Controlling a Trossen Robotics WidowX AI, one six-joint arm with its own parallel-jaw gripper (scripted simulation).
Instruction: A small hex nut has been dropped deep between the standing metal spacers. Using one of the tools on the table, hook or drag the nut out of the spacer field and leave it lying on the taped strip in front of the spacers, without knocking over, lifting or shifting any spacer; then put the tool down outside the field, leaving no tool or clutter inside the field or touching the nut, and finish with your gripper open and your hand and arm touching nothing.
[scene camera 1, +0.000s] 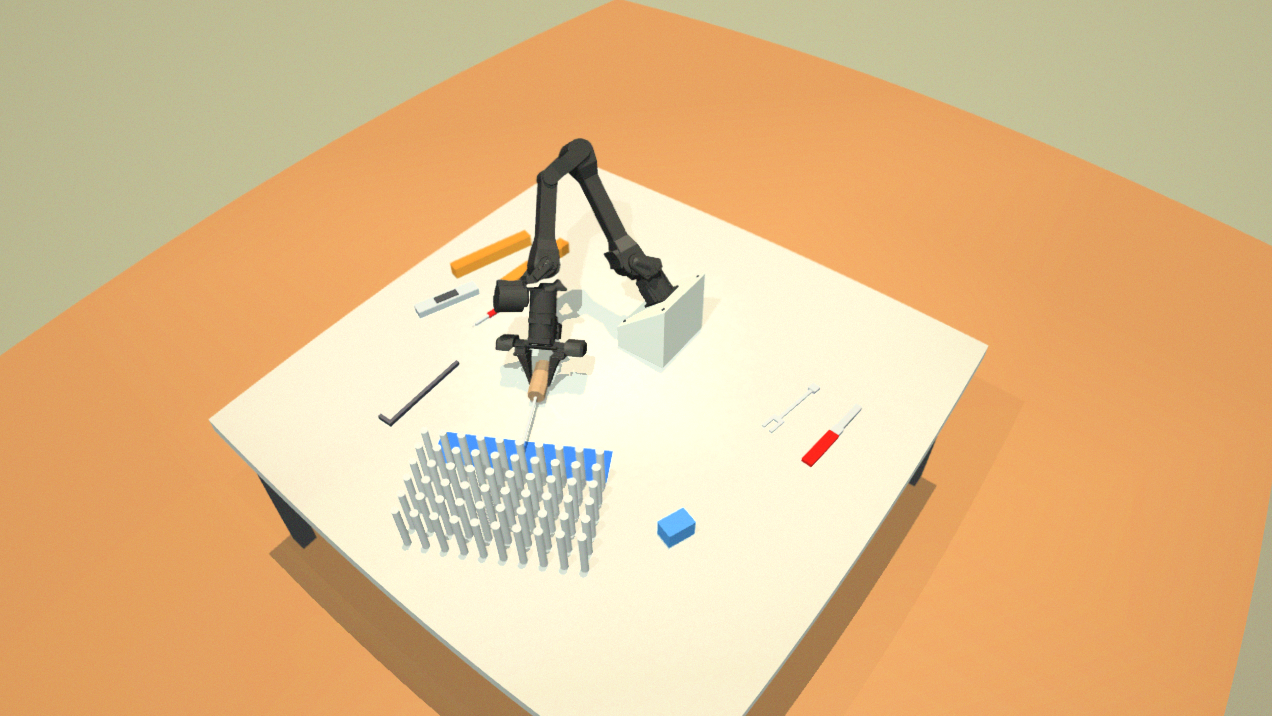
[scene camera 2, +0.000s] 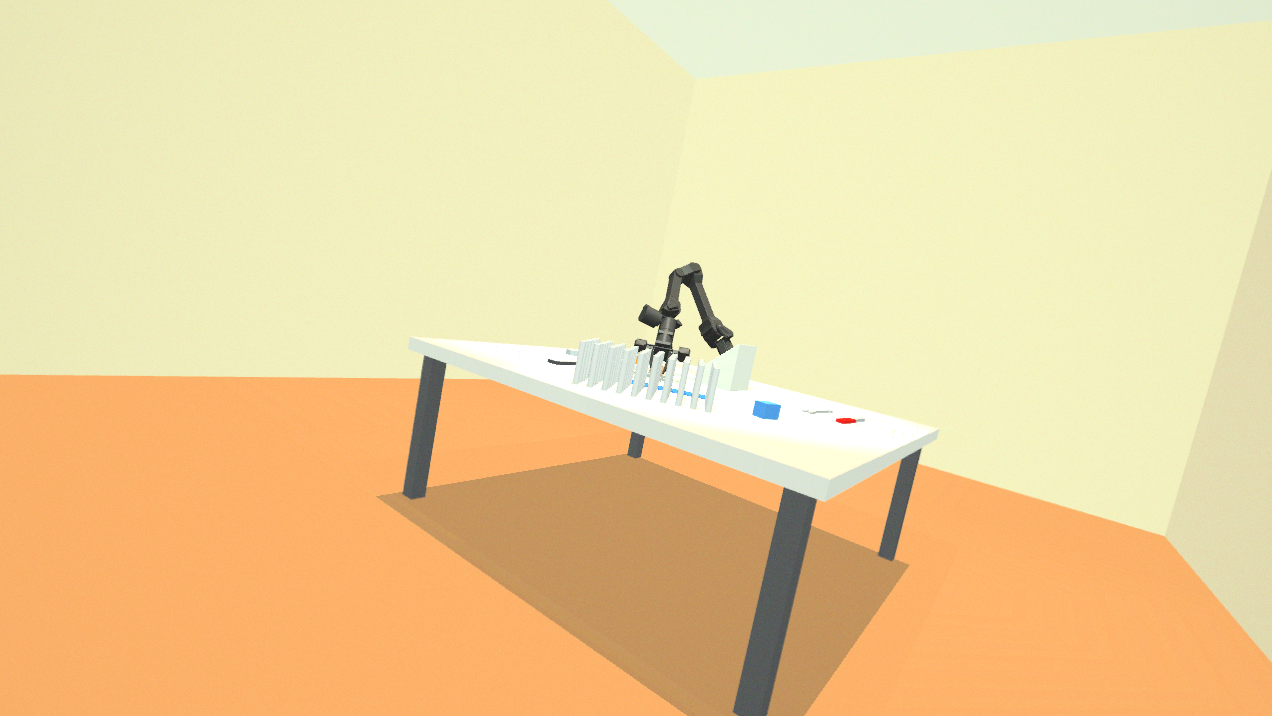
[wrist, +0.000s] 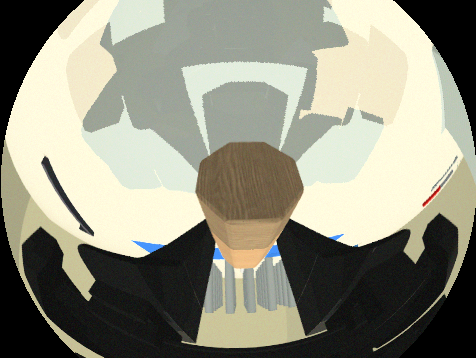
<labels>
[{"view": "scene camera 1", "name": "my gripper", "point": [539, 385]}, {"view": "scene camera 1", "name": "hook tool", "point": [537, 391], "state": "held by my gripper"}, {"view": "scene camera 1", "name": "remote-like tool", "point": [463, 292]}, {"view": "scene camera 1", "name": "red-handled tool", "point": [832, 435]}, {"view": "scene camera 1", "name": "blue cube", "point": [674, 528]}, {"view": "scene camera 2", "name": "my gripper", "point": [657, 372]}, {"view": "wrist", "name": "my gripper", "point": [245, 222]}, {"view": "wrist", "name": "hook tool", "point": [247, 191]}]
</labels>
